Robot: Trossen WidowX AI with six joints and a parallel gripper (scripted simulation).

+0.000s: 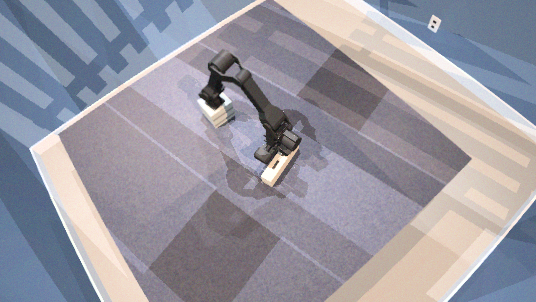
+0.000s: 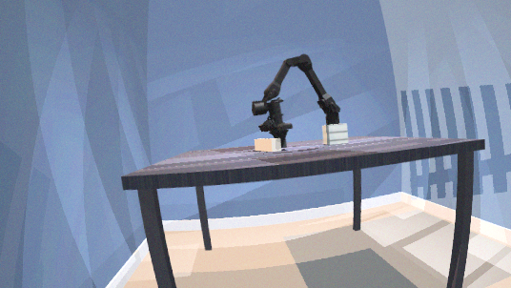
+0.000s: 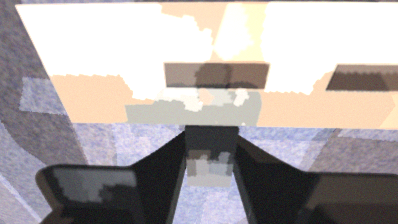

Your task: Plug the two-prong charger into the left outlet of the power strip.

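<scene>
The dark two-prong charger lies 2 cm ahead of my gripper tip and 1 cm above it.
</scene>
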